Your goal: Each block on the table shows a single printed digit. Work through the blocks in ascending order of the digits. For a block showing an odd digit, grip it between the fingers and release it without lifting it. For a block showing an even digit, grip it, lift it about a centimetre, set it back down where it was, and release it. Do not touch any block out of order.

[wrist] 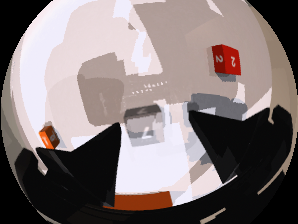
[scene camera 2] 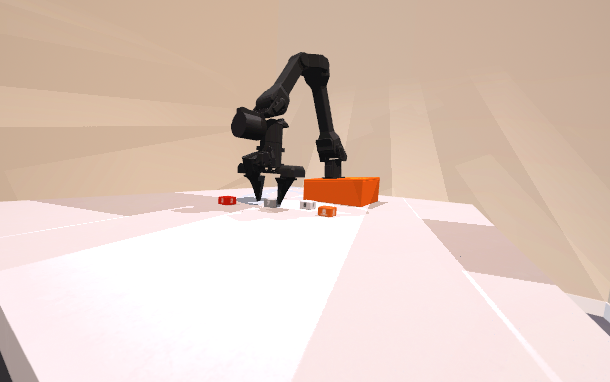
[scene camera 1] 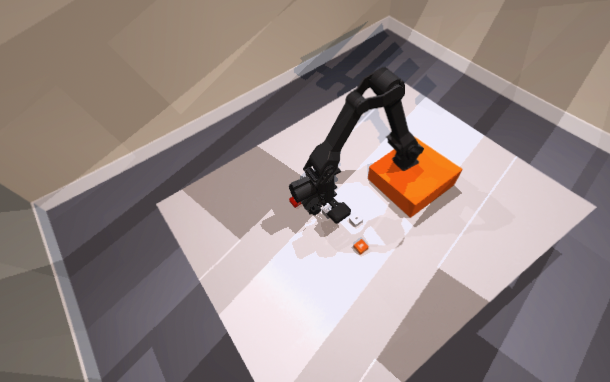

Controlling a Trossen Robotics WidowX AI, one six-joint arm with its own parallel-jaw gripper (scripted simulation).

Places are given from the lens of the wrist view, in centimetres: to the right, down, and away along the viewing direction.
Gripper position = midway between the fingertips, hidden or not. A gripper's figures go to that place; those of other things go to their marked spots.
gripper [wrist: 155, 121]: 0, 1, 10
red block [wrist: 226, 59]: 8, -5, 7
grey block [wrist: 144, 124]: 0, 1, 9
